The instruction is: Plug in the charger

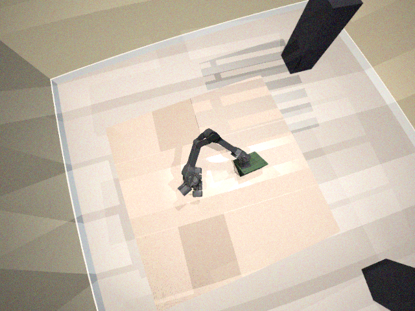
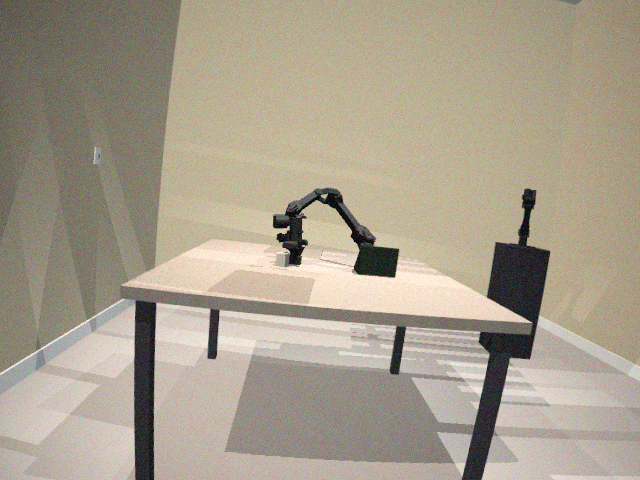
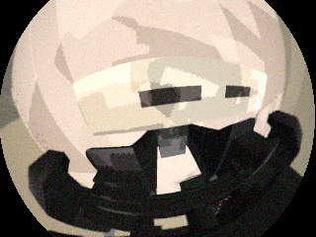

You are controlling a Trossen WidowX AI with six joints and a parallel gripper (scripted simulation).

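The dark charger is 20 mm ahead of my gripper tip and 10 mm above it.
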